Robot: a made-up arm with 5 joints.
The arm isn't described. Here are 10 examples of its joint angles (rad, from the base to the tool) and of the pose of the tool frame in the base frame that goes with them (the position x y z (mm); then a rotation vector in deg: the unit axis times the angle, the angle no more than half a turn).
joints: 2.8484 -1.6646 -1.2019 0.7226 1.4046
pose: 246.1 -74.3 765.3 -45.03 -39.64 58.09
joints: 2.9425 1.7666 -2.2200 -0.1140 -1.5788
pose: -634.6 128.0 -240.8 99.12 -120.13 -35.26
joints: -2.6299 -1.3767 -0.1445 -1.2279 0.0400
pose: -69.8 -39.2 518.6 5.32 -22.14 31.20
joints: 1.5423 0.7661 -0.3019 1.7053 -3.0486
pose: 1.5 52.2 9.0 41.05 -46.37 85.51
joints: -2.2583 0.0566 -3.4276 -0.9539 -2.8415
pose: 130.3 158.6 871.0 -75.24 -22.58 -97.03
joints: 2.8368 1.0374 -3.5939 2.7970 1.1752
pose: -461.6 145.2 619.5 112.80 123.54 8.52
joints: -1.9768 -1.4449 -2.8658 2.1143 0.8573
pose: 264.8 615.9 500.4 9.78 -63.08 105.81
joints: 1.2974 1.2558 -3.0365 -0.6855 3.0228
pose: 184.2 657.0 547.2 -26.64 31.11 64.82
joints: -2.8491 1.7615 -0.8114 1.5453 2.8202
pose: 78.0 23.5 -163.3 54.01 17.12 169.20
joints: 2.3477 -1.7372 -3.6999 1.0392 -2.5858
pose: 457.2 -465.1 -132.3 77.89 -62.33 136.38
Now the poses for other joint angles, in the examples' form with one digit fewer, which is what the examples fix.
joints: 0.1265 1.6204 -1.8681 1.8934 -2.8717
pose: 398 51 -267 -6.2 -86.0 18.3
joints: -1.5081 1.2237 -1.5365 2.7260 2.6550
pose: 26 -412 -52 -24.1 -42.9 -108.4
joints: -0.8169 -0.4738 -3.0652 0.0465 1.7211
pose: -285 304 918 7.4 -23.8 -126.6
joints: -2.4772 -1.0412 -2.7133 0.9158 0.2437
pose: 455 356 808 3.8 -17.6 51.6
